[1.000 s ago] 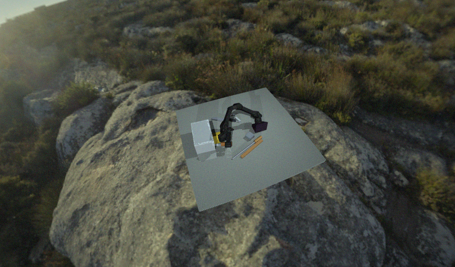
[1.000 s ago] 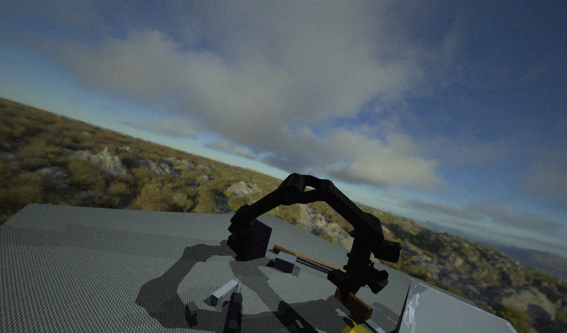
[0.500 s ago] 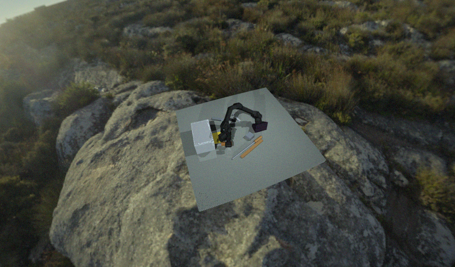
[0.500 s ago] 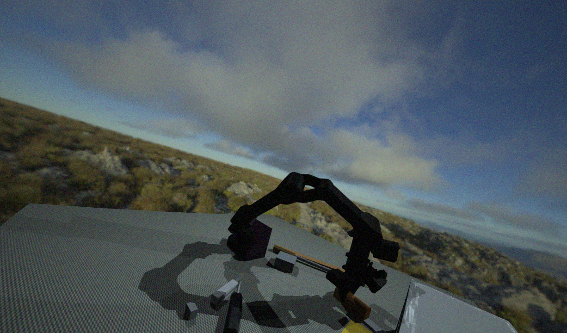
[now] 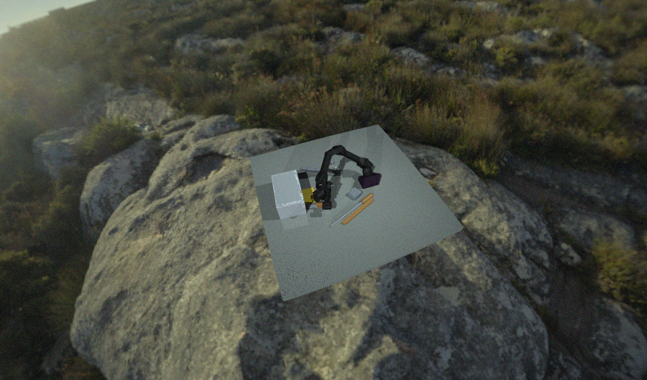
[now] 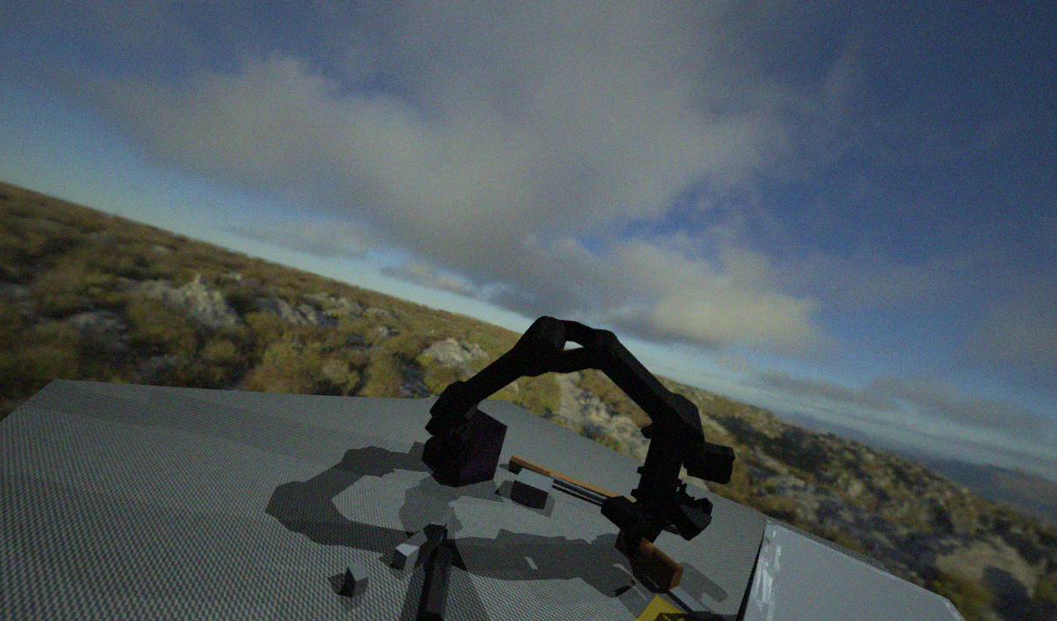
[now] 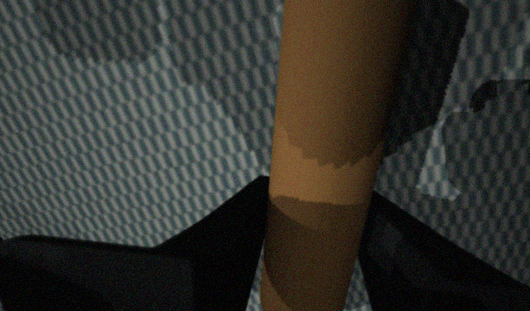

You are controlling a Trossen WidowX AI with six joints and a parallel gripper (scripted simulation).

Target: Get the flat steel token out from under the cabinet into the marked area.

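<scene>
The wooden stick lies 180 mm behind my gripper tip and 140 mm to the left of it. Also, from my gripper tip: grey bar 280 mm to the right, 220 mm behind; then grey block 230 mm behind, 10 mm above; then small grey cube 380 mm to the right, 210 mm behind.
</scene>
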